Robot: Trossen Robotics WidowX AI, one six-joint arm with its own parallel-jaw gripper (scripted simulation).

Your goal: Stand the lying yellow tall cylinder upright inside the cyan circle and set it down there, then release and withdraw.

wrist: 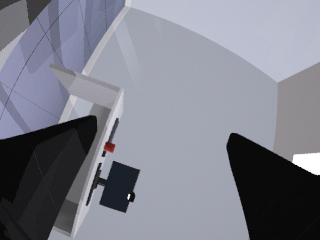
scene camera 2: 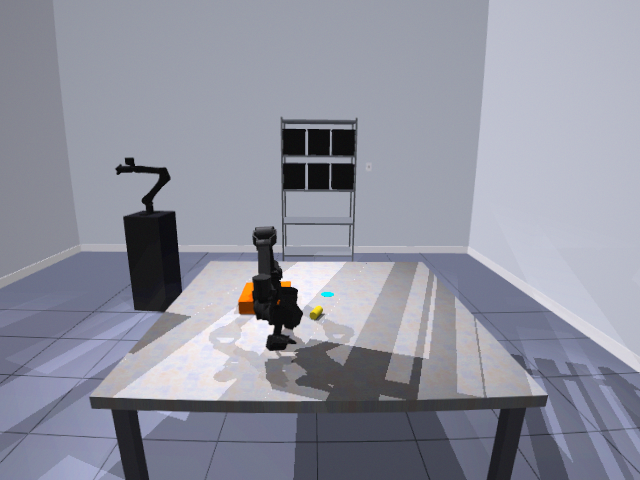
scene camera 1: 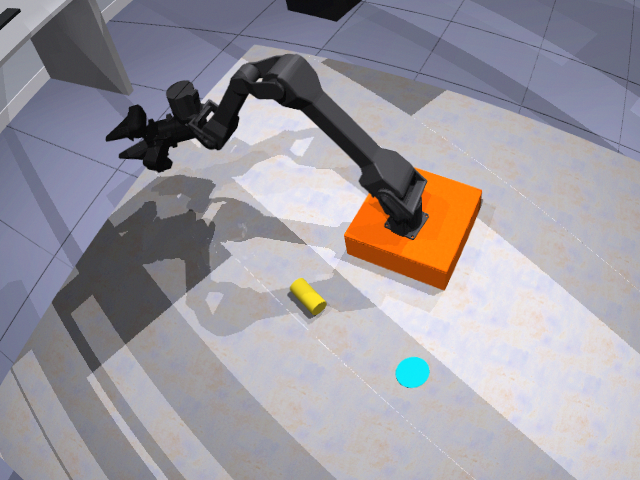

Observation:
My gripper (scene camera 1: 112, 147) is open, holding nothing. I also see a yellow tall cylinder (scene camera 1: 300, 288) and a cyan circle (scene camera 1: 412, 372).
My gripper is seen too in the wrist view (wrist: 164, 132) and in scene camera 2 (scene camera 2: 298, 329). The wrist view misses the yellow tall cylinder: it is out of frame.

